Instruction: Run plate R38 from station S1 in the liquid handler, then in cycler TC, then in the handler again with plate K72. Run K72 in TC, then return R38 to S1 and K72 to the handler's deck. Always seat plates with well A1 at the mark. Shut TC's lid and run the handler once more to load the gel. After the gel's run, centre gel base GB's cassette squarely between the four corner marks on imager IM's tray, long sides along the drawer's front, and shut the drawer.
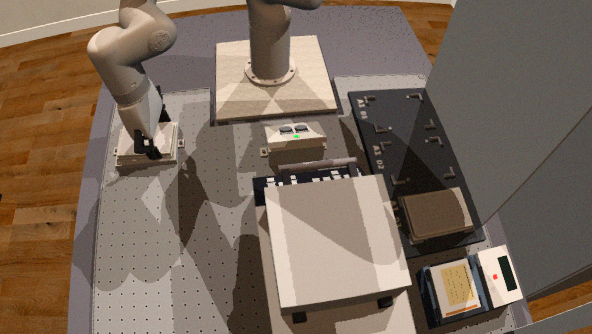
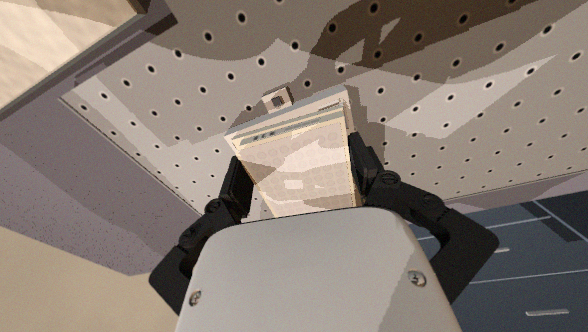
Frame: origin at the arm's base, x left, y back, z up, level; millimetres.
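Seen in the pictures: gripper, fingertip midpoint: [image 1: 160,140] [image 2: 296,157]; arm's base at its link origin: [image 1: 270,69].
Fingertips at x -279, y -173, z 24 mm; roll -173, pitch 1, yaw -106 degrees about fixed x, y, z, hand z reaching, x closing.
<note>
Pixels of each thing's top centre, then the offset from my fingertips to it. "spot": a spot on its surface instead. Level surfaces: height alone.
- white station at its top centre: [image 2: 309,182] [image 1: 146,143] dx -35, dy +4, dz -4 mm
- brown plate-like block at its top centre: [image 1: 439,211] dx +487, dy -315, dz +46 mm
- black deck at its surface level: dz +31 mm
- yellow cassette at its top centre: [image 1: 456,288] dx +468, dy -460, dz +31 mm
- device at its top centre: [image 1: 476,282] dx +510, dy -465, dz +34 mm
- large white box at a spot on its surface: [image 1: 335,240] spot: dx +250, dy -361, dz +179 mm
- bar handle at a spot on its surface: [image 1: 320,165] spot: dx +269, dy -234, dz +158 mm
- small control box at its top centre: [image 1: 294,126] dx +274, dy -79, dz +59 mm
My gripper [image 1: 157,130] [image 2: 296,157] is closed on the opposite sides of a pale, clear-topped well plate [image 1: 167,142] [image 2: 305,175], plate R38. The plate is low over the white station [image 1: 167,161] [image 2: 300,109] at the left of the table, nearly lined up with it; whether it touches is unclear. The station's A1 mark is hidden, and the plate's label is not readable. A brown plate-like block [image 1: 435,212] sits at the near end of the black deck [image 1: 407,117]. A yellow cassette [image 1: 457,284] lies in the device [image 1: 500,277] with a dark display.
A large white box [image 1: 335,240] with a bar handle [image 1: 320,165] stands in the middle front. A small control box [image 1: 297,137] with two round buttons and a green light stands behind it. The arm's base plate [image 1: 230,100] is at the back, and a tall grey panel [image 1: 530,100] at the right.
</note>
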